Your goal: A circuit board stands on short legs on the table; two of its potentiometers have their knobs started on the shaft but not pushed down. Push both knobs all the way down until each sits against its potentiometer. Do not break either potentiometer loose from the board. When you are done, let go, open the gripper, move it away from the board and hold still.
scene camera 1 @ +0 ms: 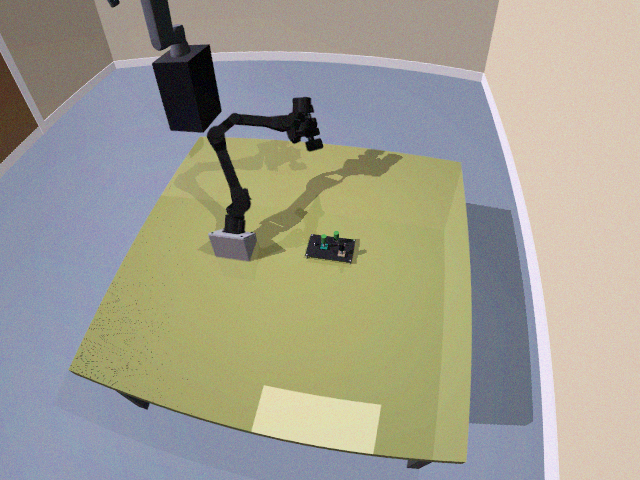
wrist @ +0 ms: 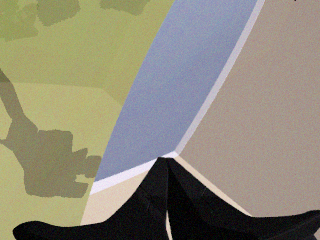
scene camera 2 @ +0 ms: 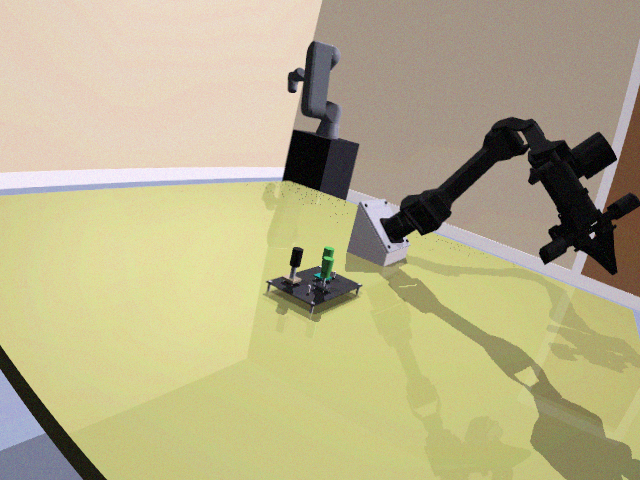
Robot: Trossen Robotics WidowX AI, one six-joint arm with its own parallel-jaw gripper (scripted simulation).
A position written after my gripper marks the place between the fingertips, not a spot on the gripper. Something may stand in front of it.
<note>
My gripper (scene camera 2: 614, 274) is shut and holds nothing.
My gripper is seen too in the wrist view (wrist: 164, 164).
</note>
